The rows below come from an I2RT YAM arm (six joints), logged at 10 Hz.
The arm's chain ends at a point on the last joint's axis. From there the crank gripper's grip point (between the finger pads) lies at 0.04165 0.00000 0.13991 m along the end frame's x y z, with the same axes.
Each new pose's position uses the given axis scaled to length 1; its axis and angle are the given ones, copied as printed.
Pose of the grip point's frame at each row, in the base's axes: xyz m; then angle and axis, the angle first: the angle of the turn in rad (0 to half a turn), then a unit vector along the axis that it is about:
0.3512 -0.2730 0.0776 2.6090 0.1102 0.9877 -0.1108
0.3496 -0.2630 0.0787 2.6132 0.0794 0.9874 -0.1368
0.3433 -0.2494 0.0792 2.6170 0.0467 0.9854 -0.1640
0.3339 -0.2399 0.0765 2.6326 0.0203 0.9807 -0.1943
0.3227 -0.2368 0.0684 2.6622 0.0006 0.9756 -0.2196
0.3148 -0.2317 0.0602 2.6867 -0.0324 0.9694 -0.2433
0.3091 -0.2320 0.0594 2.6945 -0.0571 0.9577 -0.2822
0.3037 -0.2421 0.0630 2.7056 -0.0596 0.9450 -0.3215
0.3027 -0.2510 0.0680 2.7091 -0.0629 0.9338 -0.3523
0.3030 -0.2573 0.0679 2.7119 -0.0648 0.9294 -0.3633
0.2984 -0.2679 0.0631 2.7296 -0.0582 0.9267 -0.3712
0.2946 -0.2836 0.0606 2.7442 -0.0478 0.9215 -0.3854
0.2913 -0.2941 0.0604 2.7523 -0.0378 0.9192 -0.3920
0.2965 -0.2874 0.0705 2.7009 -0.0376 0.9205 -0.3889
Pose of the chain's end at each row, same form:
0.3192 -0.2428 0.2168 2.6090 0.1102 0.9877 -0.1108
0.3183 -0.2254 0.2162 2.6132 0.0794 0.9874 -0.1368
0.3121 -0.2041 0.2144 2.6170 0.0467 0.9854 -0.1640
0.3044 -0.1862 0.2090 2.6326 0.0203 0.9807 -0.1943
0.2967 -0.1760 0.1986 2.6622 0.0006 0.9756 -0.2196
0.2904 -0.1641 0.1873 2.6867 -0.0324 0.9694 -0.2433
0.2842 -0.1541 0.1803 2.6945 -0.0571 0.9577 -0.2822
0.2802 -0.1545 0.1774 2.7056 -0.0596 0.9450 -0.3215
0.2795 -0.1561 0.1764 2.7091 -0.0629 0.9338 -0.3523
0.2801 -0.1598 0.1741 2.7119 -0.0648 0.9294 -0.3633
0.2786 -0.1684 0.1681 2.7296 -0.0582 0.9267 -0.3712
0.2780 -0.1809 0.1630 2.7442 -0.0478 0.9215 -0.3854
0.2769 -0.1901 0.1618 2.7523 -0.0378 0.9192 -0.3920
0.2752 -0.1846 0.1719 2.7009 -0.0376 0.9205 -0.3889

